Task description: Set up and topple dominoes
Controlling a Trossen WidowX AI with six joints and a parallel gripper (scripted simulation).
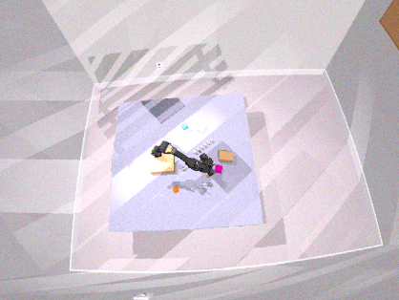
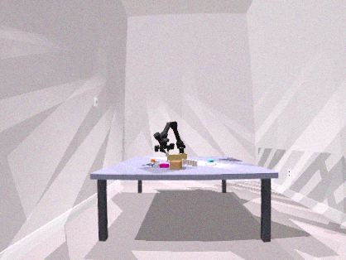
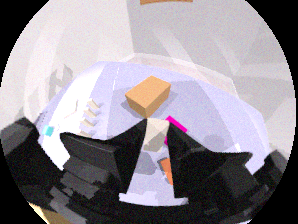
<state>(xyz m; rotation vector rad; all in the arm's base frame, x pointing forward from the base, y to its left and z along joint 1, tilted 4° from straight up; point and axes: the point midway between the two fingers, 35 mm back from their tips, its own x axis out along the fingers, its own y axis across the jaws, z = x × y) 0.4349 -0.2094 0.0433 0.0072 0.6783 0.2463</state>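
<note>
The magenta cube lies 11 cm below my gripper tip, 4 cm ahead of it and 3 cm to the right of it. The rest, counted from my gripper tip: flat orange piece (11 cm below, 6 cm to the right, 6 cm behind); orange cube (36 cm behind, 13 cm to the right, 11 cm below); tan box (12 cm ahead, 9 cm below, 6 cm to the left).
</note>
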